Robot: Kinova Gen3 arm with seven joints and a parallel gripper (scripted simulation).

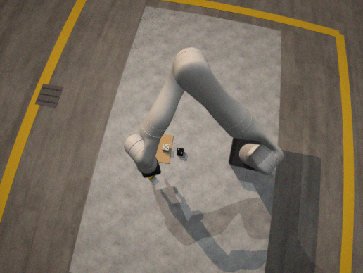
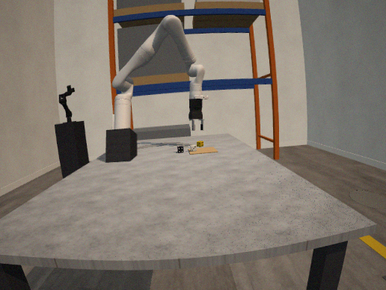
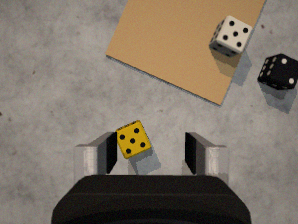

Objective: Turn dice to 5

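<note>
Now: the yellow die 10 cm below my hand, 1 cm to the left of it and 1 cm ahead of it. The rest, counted from my hand: white die (13 cm to the right, 9 cm below, 3 cm behind); tan mat (13 cm to the right, 11 cm below, 2 cm ahead); black die (13 cm to the right, 10 cm below, 10 cm behind).
</note>
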